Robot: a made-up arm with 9 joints. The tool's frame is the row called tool.
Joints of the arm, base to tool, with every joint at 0 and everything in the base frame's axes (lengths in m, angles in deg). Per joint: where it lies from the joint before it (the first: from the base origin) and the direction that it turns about. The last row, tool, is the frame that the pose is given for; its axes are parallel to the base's.
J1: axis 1 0 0 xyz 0 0 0.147
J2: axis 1 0 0 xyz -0.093 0.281 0.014
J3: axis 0 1 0 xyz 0.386 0.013 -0.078
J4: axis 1 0 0 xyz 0.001 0.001 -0.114
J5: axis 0 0 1 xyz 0.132 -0.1 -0.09
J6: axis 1 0 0 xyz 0.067 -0.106 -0.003
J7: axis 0 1 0 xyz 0.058 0.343 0.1
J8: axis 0 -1 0 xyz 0.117 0.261 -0.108
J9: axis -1 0 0 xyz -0.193 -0.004 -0.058
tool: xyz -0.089 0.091 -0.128
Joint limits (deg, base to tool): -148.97..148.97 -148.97..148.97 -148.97..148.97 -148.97..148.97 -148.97..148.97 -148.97..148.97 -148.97..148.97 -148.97..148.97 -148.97..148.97
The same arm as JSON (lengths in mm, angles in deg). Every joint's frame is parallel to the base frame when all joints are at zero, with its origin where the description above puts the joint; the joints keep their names.
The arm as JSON. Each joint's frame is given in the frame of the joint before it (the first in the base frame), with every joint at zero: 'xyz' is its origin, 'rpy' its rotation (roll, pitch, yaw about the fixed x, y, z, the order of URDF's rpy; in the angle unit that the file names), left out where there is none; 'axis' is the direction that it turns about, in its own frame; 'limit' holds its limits. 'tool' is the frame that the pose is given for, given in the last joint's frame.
{
  "units": {
    "length": "mm",
    "angle": "deg"
  },
  "joints": [
    {
      "name": "J1",
      "type": "revolute",
      "origin": {
        "xyz": [
          0.0,
          0.0,
          147.0
        ]
      },
      "axis": "+x",
      "limit": {
        "lower": -148.97,
        "upper": 148.97
      }
    },
    {
      "name": "J2",
      "type": "revolute",
      "origin": {
        "xyz": [
          -93.0,
          281.0,
          14.0
        ]
      },
      "axis": "+x",
      "limit": {
        "lower": -148.97,
        "upper": 148.97
      }
    },
    {
      "name": "J3",
      "type": "revolute",
      "origin": {
        "xyz": [
          386.0,
          13.0,
          -78.0
        ]
      },
      "axis": "+y",
      "limit": {
        "lower": -148.97,
        "upper": 148.97
      }
    },
    {
      "name": "J4",
      "type": "revolute",
      "origin": {
        "xyz": [
          1.0,
          1.0,
          -114.0
        ]
      },
      "axis": "+x",
      "limit": {
        "lower": -148.97,
        "upper": 148.97
      }
    },
    {
      "name": "J5",
      "type": "revolute",
      "origin": {
        "xyz": [
          132.0,
          -100.0,
          -90.0
        ]
      },
      "axis": "+z",
      "limit": {
        "lower": -148.97,
        "upper": 148.97
      }
    },
    {
      "name": "J6",
      "type": "revolute",
      "origin": {
        "xyz": [
          67.0,
          -106.0,
          -3.0
        ]
      },
      "axis": "+x",
      "limit": {
        "lower": -148.97,
        "upper": 148.97
      }
    },
    {
      "name": "J7",
      "type": "revolute",
      "origin": {
        "xyz": [
          58.0,
          343.0,
          100.0
        ]
      },
      "axis": "+y",
      "limit": {
        "lower": -148.97,
        "upper": 148.97
      }
    },
    {
      "name": "J8",
      "type": "revolute",
      "origin": {
        "xyz": [
          117.0,
          261.0,
          -108.0
        ]
      },
      "axis": "-y",
      "limit": {
        "lower": -148.97,
        "upper": 148.97
      }
    },
    {
      "name": "J9",
      "type": "revolute",
      "origin": {
        "xyz": [
          -193.0,
          -4.0,
          -58.0
        ]
      },
      "axis": "-x",
      "limit": {
        "lower": -148.97,
        "upper": 148.97
      }
    }
  ],
  "tool": {
    "origin": {
      "xyz": [
        -89.0,
        91.0,
        -128.0
      ]
    }
  }
}

